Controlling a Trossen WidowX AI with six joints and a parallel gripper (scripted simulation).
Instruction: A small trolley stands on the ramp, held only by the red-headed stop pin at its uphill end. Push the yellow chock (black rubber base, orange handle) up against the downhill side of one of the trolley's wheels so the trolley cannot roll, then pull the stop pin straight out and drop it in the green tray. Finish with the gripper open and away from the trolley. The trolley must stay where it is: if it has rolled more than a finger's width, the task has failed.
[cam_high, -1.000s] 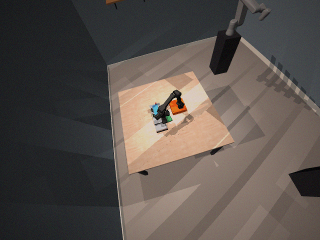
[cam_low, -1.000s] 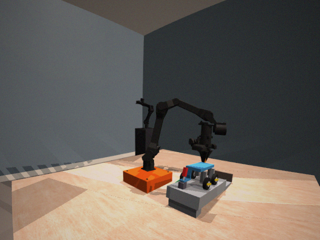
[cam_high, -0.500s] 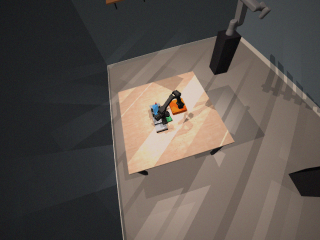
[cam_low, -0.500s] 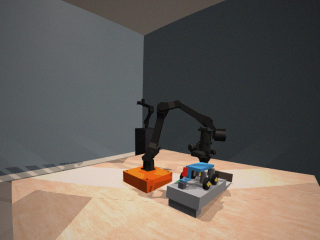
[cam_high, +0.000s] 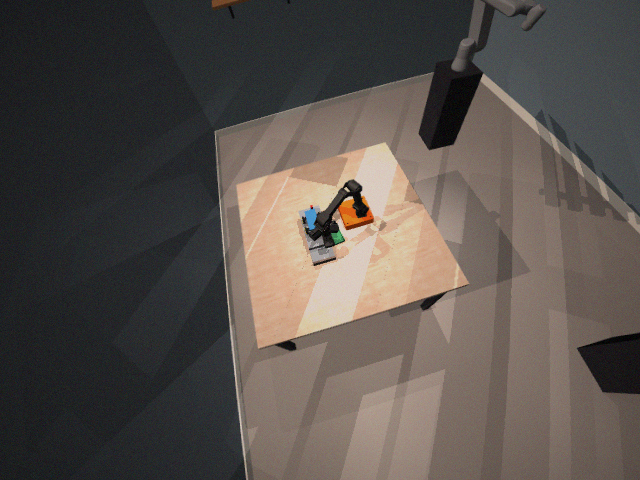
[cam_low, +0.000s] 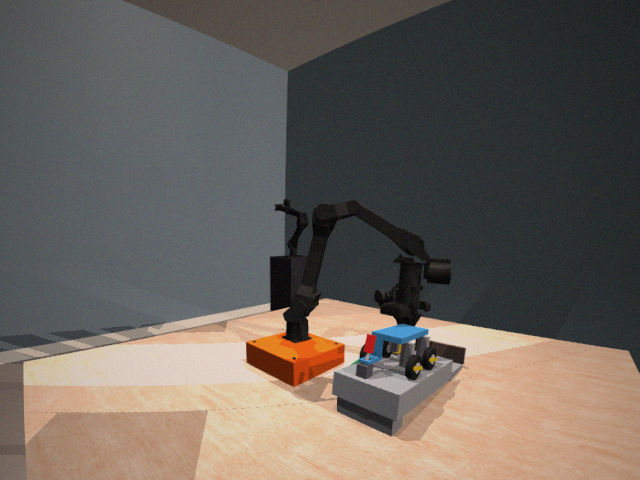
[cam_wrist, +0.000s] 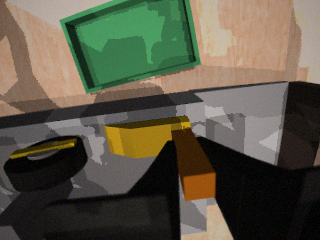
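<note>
Right now the red-headed stop pin is 23 cm to the right of my gripper tip, 5 cm ahead of it and 4 cm above it. From my gripper tip the other things lie so: yellow chock: 2 cm to the right, 1 cm below; then green tray: 10 cm below, 7 cm behind, 4 cm to the right; then grey ramp: 13 cm to the right, 6 cm ahead, 4 cm below.
</note>
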